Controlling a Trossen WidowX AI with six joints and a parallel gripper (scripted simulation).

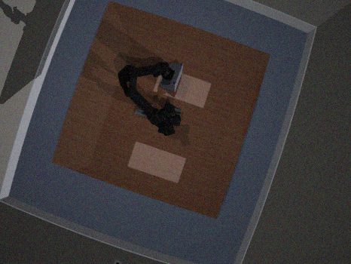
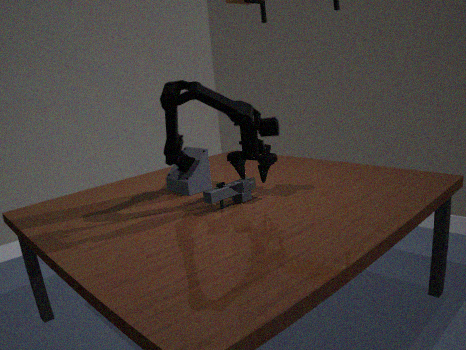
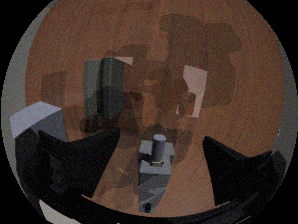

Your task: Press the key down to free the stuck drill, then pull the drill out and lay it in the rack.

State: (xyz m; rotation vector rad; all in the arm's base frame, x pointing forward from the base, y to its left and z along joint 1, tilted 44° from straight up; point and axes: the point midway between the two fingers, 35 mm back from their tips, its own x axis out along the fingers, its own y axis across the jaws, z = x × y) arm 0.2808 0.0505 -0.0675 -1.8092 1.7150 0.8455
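Now: the drill 70 mm to the right of my gripper tip. From my gripper tip the other things lie so: dark key 10 mm ahead, 160 mm to the right; grey rack 80 mm behind, 30 mm to the left, 30 mm below.
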